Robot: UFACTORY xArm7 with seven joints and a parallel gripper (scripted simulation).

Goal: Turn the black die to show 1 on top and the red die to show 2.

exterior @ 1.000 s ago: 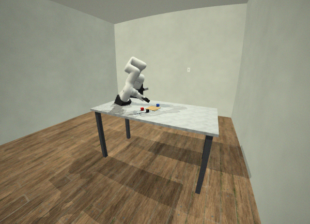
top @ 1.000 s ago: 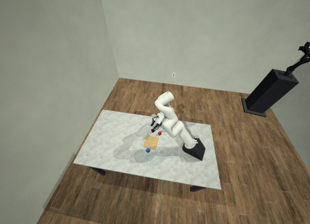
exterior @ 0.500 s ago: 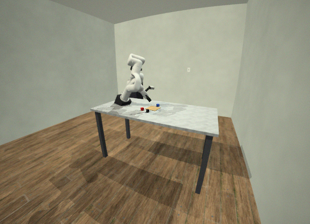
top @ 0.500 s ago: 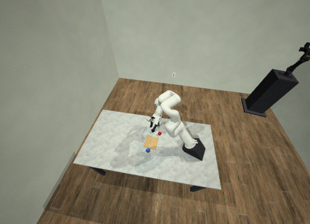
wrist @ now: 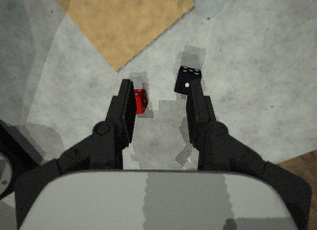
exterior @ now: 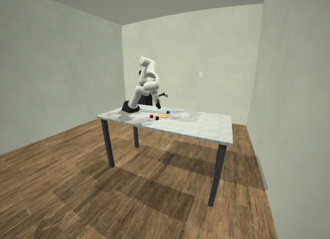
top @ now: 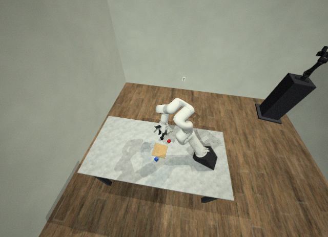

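The black die is 20 mm to the right of my hand and 120 mm below it. The rest, counted from my hand: blue die (20 mm behind, 220 mm to the left, 120 mm below); then red die (80 mm behind, 10 mm to the right, 120 mm below); then tan mat (20 mm behind, 110 mm to the left, 140 mm below).
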